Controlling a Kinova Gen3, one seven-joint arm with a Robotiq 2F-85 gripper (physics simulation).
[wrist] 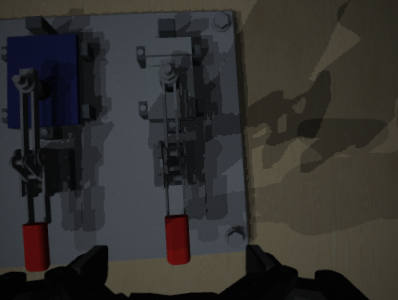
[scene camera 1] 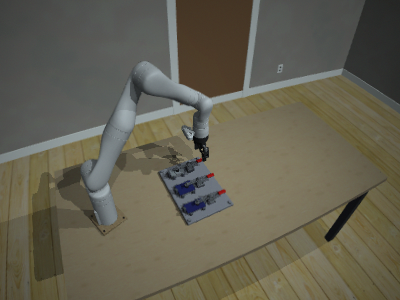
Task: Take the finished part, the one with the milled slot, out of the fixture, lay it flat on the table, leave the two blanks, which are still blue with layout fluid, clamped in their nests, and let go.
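Seen in the pictures: gripper, fingertip midpoint: (wrist: 177, 261) (scene camera 1: 200, 154); arm's base, origin of the base link: (scene camera 1: 107, 217).
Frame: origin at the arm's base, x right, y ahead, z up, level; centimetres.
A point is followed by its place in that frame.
The grey finished part (scene camera 1: 175, 173) @[x -10.9, y 37.1, z 2.8 cm] (wrist: 175, 46) @[x -12.3, y 35.4, z 3.2 cm] sits in the end nest of the fixture plate (scene camera 1: 212, 211) @[x 15.3, y 45.4, z 0.6 cm] (wrist: 125, 190) @[x -7.9, y 48.0, z 0.6 cm]. A toggle clamp's arm lies over it and hides much of it, including most of the slot. That clamp's red handle (scene camera 1: 199, 161) @[x -12.0, y 50.6, z 5.0 cm] (wrist: 177, 232) @[x -12.8, y 50.5, z 5.3 cm] points toward the gripper side. One blue blank (scene camera 1: 185, 190) @[x 0.9, y 37.9, z 2.7 cm] (wrist: 62, 52) @[x -2.5, y 36.0, z 2.7 cm] sits in the middle nest under its clamp arm. The other blue blank (scene camera 1: 194, 207) @[x 11.1, y 38.3, z 2.2 cm] is in the far nest in the scene view. My gripper (scene camera 1: 204, 158) @[x -13.0, y 51.4, z 8.6 cm] (wrist: 177, 261) @[x -13.0, y 51.4, z 8.6 cm] is open and empty, its fingers on either side of the end clamp's red handle in the wrist view.
The middle clamp's red handle (scene camera 1: 210, 175) @[x -1.7, y 52.1, z 4.4 cm] (wrist: 36, 247) @[x -2.2, y 52.0, z 4.7 cm] and the other clamp's red handle (scene camera 1: 222, 192) @[x 9.7, y 52.9, z 4.2 cm] stick out along the same plate side. Bolt heads (wrist: 221, 21) @[x -16.5, y 31.8, z 1.3 cm] (wrist: 235, 235) @[x -18.0, y 51.8, z 1.3 cm] stand at the plate corners. The wooden table (scene camera 1: 300, 160) @[x 4.2, y 105.3, z -0.9 cm] (wrist: 320, 200) @[x -27.3, y 48.9, z -0.9 cm] extends around the plate.
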